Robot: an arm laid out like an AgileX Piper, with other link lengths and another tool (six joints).
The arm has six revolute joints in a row. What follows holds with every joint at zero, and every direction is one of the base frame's.
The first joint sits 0.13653 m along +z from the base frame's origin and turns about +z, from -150 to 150 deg.
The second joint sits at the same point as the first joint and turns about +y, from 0 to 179.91 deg.
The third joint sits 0.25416 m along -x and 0.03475 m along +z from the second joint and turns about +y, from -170 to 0 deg.
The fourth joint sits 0.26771 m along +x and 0.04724 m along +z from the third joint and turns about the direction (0.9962, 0, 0.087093), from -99.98 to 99.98 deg.
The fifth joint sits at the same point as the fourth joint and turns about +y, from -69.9 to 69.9 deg.
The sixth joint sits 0.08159 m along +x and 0.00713 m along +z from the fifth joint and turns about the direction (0.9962, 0, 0.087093), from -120 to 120 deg.
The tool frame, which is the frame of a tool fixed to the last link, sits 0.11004 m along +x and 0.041 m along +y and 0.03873 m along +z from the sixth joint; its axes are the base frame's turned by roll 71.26, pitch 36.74 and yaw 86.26 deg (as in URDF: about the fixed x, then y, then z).
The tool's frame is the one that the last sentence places.
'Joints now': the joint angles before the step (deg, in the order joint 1, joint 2, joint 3, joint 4, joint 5, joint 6). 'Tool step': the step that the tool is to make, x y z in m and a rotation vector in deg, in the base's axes. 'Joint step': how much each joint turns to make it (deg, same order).
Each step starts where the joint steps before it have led.
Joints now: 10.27, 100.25, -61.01, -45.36, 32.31, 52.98
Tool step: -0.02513, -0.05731, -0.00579, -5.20, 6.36, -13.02
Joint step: -2.68, -0.84, 0.00, -0.16, 13.34, 3.18
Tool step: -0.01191, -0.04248, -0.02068, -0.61, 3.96, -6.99
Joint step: -5.18, 2.57, 0.00, 0.68, 2.17, 0.20
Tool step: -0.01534, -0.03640, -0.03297, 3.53, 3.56, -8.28
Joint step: -6.13, 4.10, 0.00, 4.07, -0.67, 0.00
